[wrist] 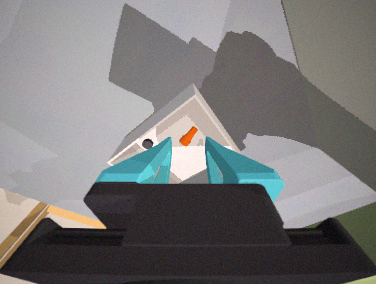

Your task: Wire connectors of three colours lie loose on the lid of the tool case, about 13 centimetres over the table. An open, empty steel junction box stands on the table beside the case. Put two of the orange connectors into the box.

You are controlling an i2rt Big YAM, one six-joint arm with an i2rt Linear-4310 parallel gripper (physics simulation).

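Frame: origin at the arm's base, x ahead, y left, z up, level; metres.
Seen in the pictures: gripper, between the fingertips: [188,142].
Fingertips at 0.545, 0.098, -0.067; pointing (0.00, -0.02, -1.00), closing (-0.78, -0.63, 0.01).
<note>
Pixels of each thing's top centre, then the offset from my fingertips to it, as dx, dy, dz. Level surfaces: height alone.
- steel junction box, centre of its top: [183,169] -0.009, +0.019, +0.017
- orange connector, centre of its top: [189,139] -0.002, +0.001, -0.008
- pale grey surface, height of its surface: dz -0.021
The steel junction box [161,118] stands open in the middle of the wrist view, one corner pointing to the top, with a dark round hole in its floor at the left. My gripper [188,142] is over the box, its teal fingers partly open and apart. One orange connector [188,136] shows tilted against the box's pale interior, at the gap between the fingertips and not gripped. Whether it touches the box floor cannot be told. The fingers and the black gripper body hide the near part of the box. Connectors on the lid of the tool case do not show.
A pale grey surface [60,100] lies around the box, with dark shadows across it above and to the right. A tan strip [75,217] with a brown edge shows at the lower left. Olive-green ground [340,45] shows at the right.
</note>
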